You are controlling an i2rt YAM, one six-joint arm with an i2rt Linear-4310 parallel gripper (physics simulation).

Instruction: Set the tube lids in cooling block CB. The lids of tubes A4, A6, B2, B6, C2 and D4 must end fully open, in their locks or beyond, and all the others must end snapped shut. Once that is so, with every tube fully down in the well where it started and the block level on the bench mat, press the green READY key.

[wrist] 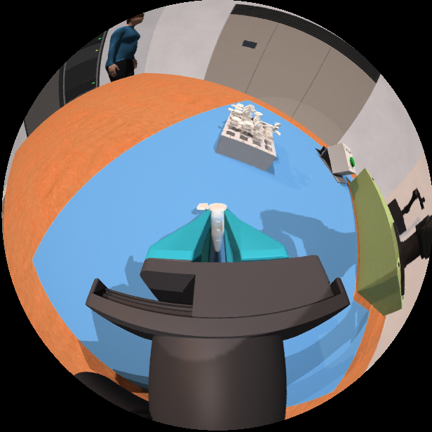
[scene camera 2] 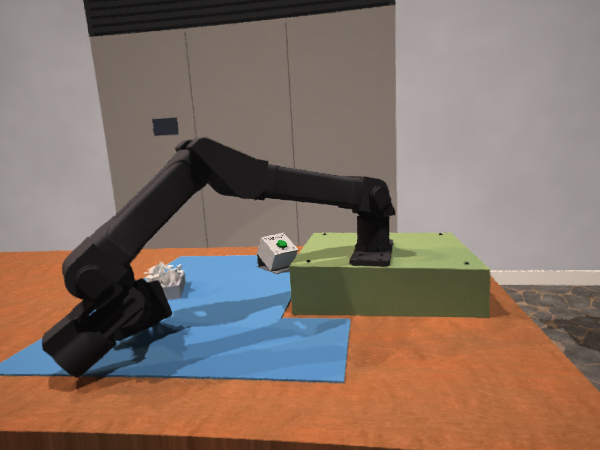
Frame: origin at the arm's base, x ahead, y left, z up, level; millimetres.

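Where they show: arm's base at its link origin: (scene camera 2: pixel 373 253).
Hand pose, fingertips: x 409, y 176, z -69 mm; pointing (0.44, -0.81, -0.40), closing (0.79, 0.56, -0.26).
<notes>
Each offset is from my fingertips to the top centre of the thing. "pt": to the spot under its first point. Level surfaces: height alone.
The grey cooling block {48 mm ahead, 152 mm right, 15 mm up} (scene camera 2: pixel 174 290) (wrist: pixel 245 153) stands on the blue bench mat {15 mm down} (scene camera 2: pixel 230 272) (wrist: pixel 140 185). White tubes (scene camera 2: pixel 165 274) (wrist: pixel 247 122) crowd its far part, with lids at various angles; the nearer wells in the wrist view look empty. Well letters and single lid states are too small to tell. My gripper (wrist: pixel 217 214), with teal fingers, is shut on a white tube (wrist: pixel 216 232) with a round top and a small tab to its left. It is apart from the block, which lies beyond it in the wrist view. The fingertips are hidden in the scene view. The green READY key (scene camera 2: pixel 281 244) (wrist: pixel 352 162) shows on its box.
The white key box {pt 168 mm back, 304 mm right, 24 mm up} (scene camera 2: pixel 277 257) (wrist: pixel 340 160) stands at the mat's edge beside the green arm base (scene camera 2: pixel 390 292) (wrist: pixel 377 250). The arm (scene camera 2: pixel 230 170) stretches over the mat. The orange table {18 mm down} (scene camera 2: pixel 425 370) (wrist: pixel 100 115) surrounds the mat. A person (wrist: pixel 124 45) stands beyond the table.
</notes>
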